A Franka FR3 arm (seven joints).
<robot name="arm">
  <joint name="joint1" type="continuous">
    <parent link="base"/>
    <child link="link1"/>
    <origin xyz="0 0 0.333"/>
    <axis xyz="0 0 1"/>
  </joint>
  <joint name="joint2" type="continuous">
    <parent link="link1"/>
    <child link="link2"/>
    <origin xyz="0 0 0"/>
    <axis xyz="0 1 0"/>
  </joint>
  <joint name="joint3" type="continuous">
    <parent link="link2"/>
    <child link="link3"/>
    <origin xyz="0 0 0.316"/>
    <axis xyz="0 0 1"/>
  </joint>
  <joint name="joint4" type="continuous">
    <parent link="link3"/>
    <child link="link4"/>
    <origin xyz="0.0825 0 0"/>
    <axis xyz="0 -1 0"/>
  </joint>
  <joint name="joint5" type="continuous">
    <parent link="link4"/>
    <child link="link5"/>
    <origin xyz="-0.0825 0 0.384"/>
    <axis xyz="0 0 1"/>
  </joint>
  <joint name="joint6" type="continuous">
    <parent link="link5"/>
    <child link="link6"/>
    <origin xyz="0 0 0"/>
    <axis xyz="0 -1 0"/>
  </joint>
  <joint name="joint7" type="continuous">
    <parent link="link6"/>
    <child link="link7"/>
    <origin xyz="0.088 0 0"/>
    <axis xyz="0 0 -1"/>
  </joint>
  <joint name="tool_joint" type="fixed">
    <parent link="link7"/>
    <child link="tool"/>
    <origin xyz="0 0 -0.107" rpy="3.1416 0 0"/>
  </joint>
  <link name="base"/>
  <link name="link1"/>
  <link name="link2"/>
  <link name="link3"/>
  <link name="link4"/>
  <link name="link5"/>
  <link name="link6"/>
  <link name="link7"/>
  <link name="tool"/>
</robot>
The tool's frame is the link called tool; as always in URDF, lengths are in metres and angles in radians. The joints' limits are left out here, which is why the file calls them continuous.
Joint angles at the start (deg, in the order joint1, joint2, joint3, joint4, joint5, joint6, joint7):
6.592, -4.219, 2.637, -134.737, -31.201, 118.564, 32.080
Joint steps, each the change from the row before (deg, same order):
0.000, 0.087, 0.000, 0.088, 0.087, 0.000, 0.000
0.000, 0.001, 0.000, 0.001, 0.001, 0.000, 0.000
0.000, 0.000, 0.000, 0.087, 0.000, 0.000, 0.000
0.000, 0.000, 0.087, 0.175, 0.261, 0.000, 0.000
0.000, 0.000, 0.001, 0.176, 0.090, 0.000, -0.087
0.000, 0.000, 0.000, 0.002, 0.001, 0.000, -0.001
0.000, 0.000, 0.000, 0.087, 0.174, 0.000, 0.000
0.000, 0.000, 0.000, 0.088, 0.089, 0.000, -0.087
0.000, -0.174, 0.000, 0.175, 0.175, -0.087, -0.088
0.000, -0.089, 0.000, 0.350, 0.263, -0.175, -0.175
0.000, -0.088, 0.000, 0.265, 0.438, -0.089, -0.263
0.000, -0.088, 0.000, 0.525, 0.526, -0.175, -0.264
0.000, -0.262, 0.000, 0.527, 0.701, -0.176, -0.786
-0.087, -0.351, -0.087, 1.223, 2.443, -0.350, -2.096
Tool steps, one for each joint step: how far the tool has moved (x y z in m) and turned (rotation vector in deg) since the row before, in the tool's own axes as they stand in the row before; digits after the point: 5 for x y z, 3 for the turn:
0.00044, -0.00021, 0.00001, 0.069, -0.040, 0.041
0.00000, 0.00000, 0.00000, 0.001, 0.000, 0.000
0.00044, 0.00020, -0.00061, 0.021, 0.075, 0.039
0.00062, -0.00043, -0.00157, 0.231, 0.070, 0.128
0.00084, 0.00032, -0.00125, 0.111, 0.110, 0.034
0.00001, 0.00000, -0.00001, 0.001, 0.001, 0.000
0.00036, 0.00006, -0.00062, 0.151, -0.006, 0.122
0.00040, 0.00013, -0.00062, 0.088, 0.034, -0.005
0.00058, 0.00103, -0.00239, 0.164, 0.146, 0.152
0.00130, 0.00109, -0.00288, 0.211, 0.108, 0.145
0.00092, 0.00067, -0.00240, 0.367, 0.028, 0.100
0.00201, 0.00124, -0.00415, 0.458, 0.141, 0.250
0.00180, 0.00175, -0.00550, 0.631, 0.220, -0.120
0.00418, 0.00358, -0.01042, 2.099, -0.050, -0.164

